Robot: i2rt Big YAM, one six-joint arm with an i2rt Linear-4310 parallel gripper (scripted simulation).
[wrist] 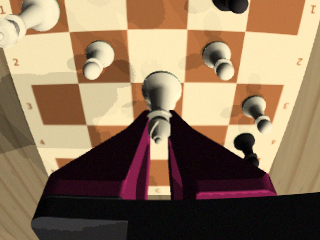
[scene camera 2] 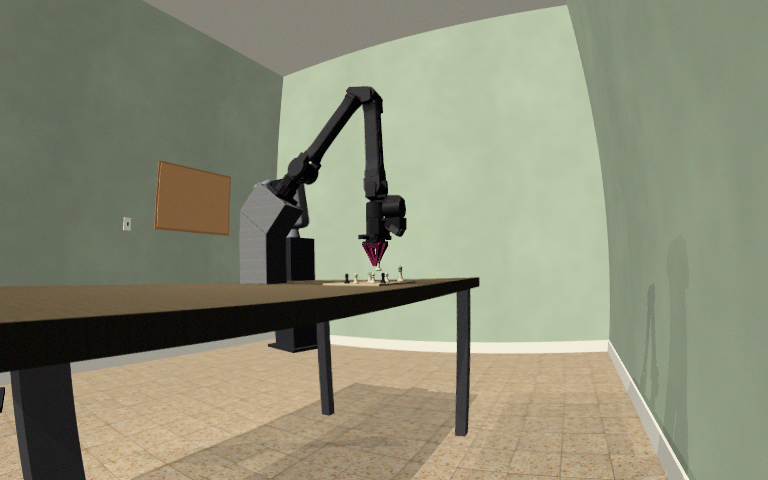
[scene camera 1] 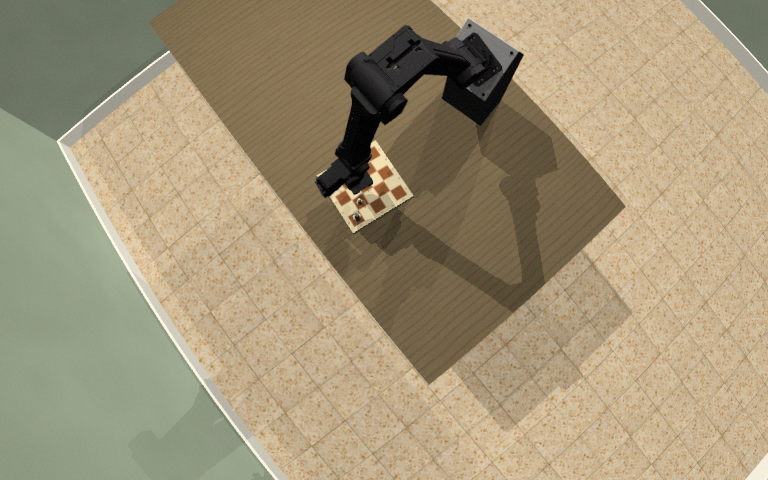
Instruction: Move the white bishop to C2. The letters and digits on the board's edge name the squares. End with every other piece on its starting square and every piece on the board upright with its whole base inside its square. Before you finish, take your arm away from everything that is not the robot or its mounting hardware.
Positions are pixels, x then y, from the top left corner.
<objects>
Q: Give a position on a small chessboard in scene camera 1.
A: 388, 191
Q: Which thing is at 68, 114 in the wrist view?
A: A small chessboard.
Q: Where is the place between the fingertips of my gripper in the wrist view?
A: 159, 120
</objects>
